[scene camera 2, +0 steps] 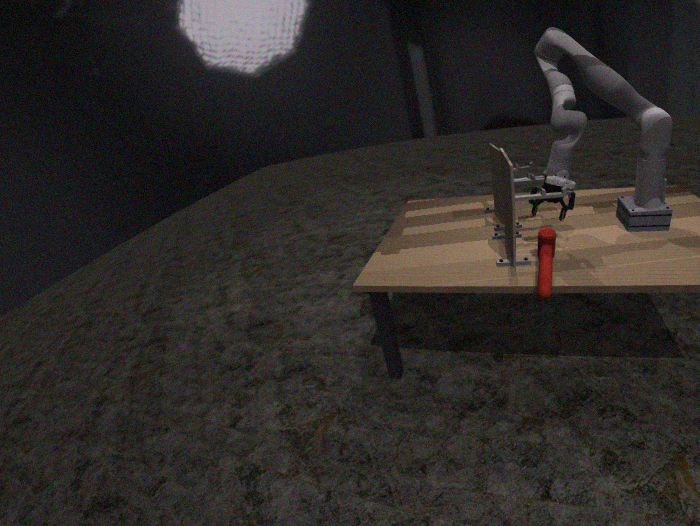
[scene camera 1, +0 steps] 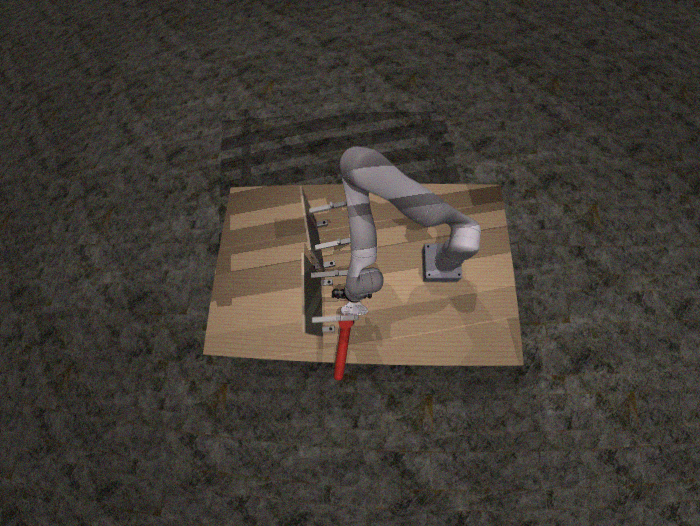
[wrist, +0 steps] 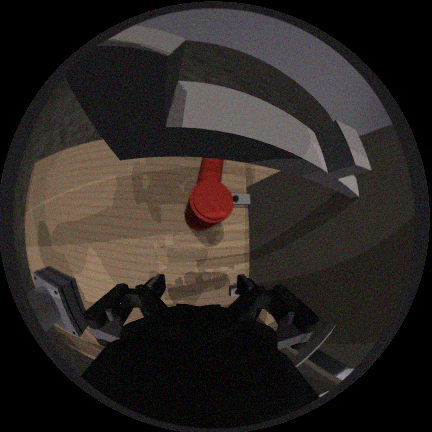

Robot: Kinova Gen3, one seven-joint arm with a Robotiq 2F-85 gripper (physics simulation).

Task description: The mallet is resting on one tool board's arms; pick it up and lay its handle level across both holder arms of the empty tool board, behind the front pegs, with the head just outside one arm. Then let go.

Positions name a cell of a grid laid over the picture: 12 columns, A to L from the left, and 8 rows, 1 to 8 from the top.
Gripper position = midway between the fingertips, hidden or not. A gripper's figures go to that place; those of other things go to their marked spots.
My gripper (wrist: F6): 0.15 m from the lens. A red mallet (wrist: F4) is 0.15 m from the lens. A tool board (wrist: J5): 0.15 m from the lens.
